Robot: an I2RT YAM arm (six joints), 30 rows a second.
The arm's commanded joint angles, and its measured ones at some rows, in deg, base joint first. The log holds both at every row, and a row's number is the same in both.
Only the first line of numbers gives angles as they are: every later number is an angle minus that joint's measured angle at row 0.
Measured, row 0: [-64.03, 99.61, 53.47, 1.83, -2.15, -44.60]
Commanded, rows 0 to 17: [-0.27, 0.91, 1.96, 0.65, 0.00, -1.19]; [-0.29, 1.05, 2.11, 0.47, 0.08, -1.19]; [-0.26, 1.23, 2.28, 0.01, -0.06, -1.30]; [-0.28, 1.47, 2.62, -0.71, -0.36, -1.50]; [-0.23, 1.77, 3.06, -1.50, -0.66, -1.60]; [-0.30, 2.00, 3.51, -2.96, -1.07, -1.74]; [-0.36, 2.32, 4.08, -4.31, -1.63, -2.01]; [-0.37, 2.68, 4.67, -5.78, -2.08, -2.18]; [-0.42, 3.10, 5.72, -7.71, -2.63, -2.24]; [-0.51, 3.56, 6.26, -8.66, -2.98, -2.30]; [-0.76, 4.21, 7.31, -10.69, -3.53, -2.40]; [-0.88, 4.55, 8.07, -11.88, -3.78, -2.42]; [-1.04, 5.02, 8.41, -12.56, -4.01, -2.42]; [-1.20, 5.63, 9.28, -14.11, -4.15, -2.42]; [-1.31, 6.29, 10.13, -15.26, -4.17, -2.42]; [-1.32, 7.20, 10.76, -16.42, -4.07, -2.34]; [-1.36, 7.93, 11.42, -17.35, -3.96, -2.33]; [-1.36, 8.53, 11.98, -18.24, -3.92, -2.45]
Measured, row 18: [-0.94, 5.64, 9.64, -10.87, -2.49, -2.18]
